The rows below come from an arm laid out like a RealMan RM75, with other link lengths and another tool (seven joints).
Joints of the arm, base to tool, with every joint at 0 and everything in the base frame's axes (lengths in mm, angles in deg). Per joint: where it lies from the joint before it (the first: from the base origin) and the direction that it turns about. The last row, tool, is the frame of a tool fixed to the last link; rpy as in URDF.
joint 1: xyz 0 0 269.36 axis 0 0 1
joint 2: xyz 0 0 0 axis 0 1 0
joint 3: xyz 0 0 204.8 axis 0 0 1
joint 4: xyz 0 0 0 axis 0 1 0
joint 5: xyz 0 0 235.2 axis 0 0 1
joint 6: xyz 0 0 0 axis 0 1 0
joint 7: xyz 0 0 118.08 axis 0 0 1
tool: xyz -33 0 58 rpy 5 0 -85.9
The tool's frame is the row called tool.
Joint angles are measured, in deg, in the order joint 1, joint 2, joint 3, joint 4, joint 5, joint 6, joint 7. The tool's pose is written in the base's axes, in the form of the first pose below.
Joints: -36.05 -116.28 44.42 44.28 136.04 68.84 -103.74
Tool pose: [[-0.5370, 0.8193, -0.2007, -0.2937], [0.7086, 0.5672, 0.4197, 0.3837], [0.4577, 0.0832, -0.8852, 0.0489], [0, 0, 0, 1]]
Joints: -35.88 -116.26 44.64 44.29 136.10 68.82 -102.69
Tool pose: [[-0.5210, 0.8285, -0.2052, -0.2952], [0.7186, 0.5555, 0.4183, 0.3831], [0.4605, 0.0705, -0.8848, 0.0490], [0, 0, 0, 1]]
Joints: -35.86 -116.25 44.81 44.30 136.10 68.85 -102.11
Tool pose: [[-0.5109, 0.8344, -0.2065, -0.2953], [0.7255, 0.5475, 0.4170, 0.3831], [0.4610, 0.0632, -0.8851, 0.0489], [0, 0, 0, 1]]
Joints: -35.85 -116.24 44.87 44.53 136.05 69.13 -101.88
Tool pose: [[-0.5053, 0.8382, -0.2049, -0.2945], [0.7302, 0.5419, 0.4161, 0.3833], [0.4598, 0.0607, -0.8859, 0.0494], [0, 0, 0, 1]]
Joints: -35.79 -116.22 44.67 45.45 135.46 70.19 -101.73
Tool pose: [[-0.5009, 0.8444, -0.1901, -0.2904], [0.7364, 0.5312, 0.4189, 0.3841], [0.4548, 0.0698, -0.8879, 0.0523], [0, 0, 0, 1]]
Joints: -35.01 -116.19 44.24 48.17 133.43 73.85 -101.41
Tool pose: [[-0.4952, 0.8569, -0.1435, -0.2804], [0.7550, 0.5061, 0.4169, 0.3818], [0.4298, 0.0981, -0.8976, 0.0597], [0, 0, 0, 1]]
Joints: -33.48 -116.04 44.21 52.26 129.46 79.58 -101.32
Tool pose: [[-0.4840, 0.8726, -0.0648, -0.2643], [0.7862, 0.4662, 0.4056, 0.3756], [0.3842, 0.1454, -0.9117, 0.0701], [0, 0, 0, 1]]
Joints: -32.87 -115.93 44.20 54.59 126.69 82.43 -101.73
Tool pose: [[-0.4760, 0.8793, -0.0133, -0.2522], [0.8015, 0.4400, 0.4050, 0.3740], [0.3620, 0.1821, -0.9142, 0.0768], [0, 0, 0, 1]]
